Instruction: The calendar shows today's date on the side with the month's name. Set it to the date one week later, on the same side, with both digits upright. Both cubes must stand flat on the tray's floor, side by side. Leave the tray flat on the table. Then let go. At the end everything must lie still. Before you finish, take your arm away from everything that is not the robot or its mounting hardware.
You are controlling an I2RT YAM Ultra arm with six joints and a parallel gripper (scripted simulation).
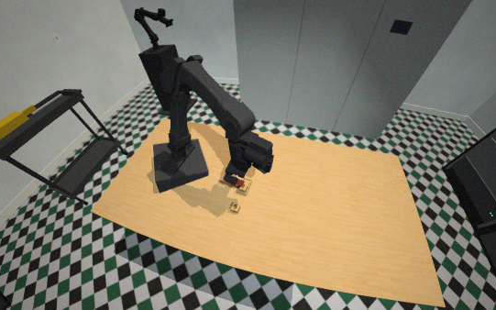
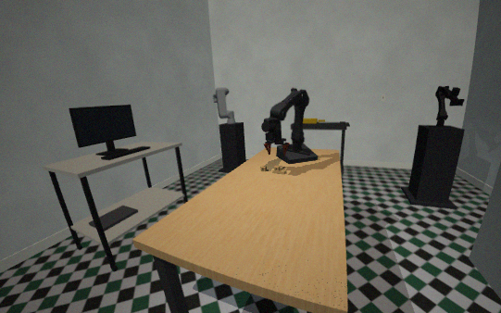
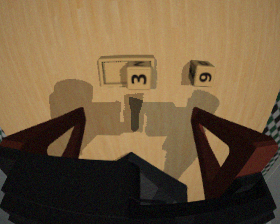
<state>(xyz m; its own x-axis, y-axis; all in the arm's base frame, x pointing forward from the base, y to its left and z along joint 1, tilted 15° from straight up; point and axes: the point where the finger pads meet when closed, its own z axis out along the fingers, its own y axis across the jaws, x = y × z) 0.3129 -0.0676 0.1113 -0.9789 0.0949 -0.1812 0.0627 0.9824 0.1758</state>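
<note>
The wooden cube lies 10 cm below my hand and 9 cm to the right of it. Also, from my hand: wooden tray 11 cm below, 2 cm to the left.
</note>
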